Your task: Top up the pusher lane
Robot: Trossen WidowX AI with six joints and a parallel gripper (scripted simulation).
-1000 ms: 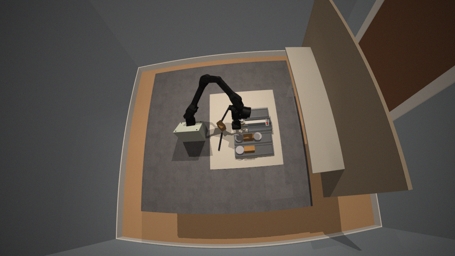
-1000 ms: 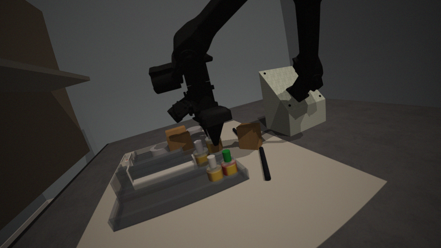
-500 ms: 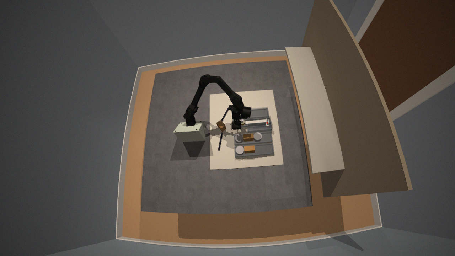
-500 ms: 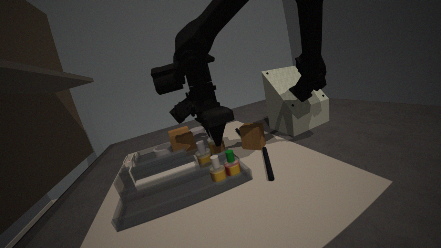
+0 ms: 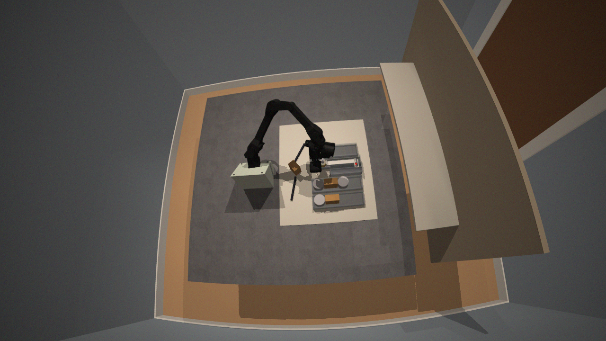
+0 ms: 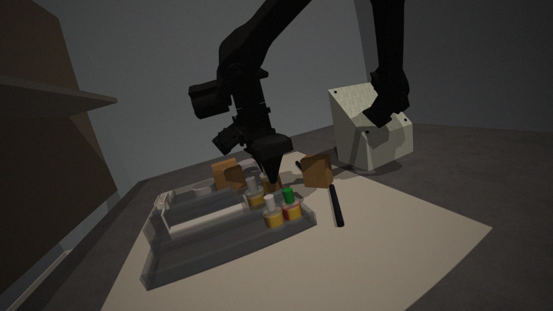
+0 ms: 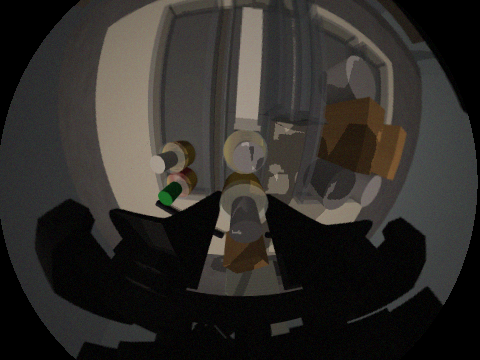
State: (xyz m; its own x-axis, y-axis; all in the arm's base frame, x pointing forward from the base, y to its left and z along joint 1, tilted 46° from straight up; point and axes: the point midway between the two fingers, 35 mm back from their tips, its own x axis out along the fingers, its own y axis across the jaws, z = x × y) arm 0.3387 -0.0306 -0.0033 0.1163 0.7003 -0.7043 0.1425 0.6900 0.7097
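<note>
Right now my gripper tip is 14 cm short of the sprung lane, 4 cm to the left of it and 4 cm above it. The rest, counted from my gripper tip: red mark (22 cm ahead, 7 cm to the right, 1 cm above); white pusher strip (14 cm ahead, 5 cm to the right, 1 cm below); shelf (50 cm ahead, 9 cm to the right, 31 cm above).
</note>
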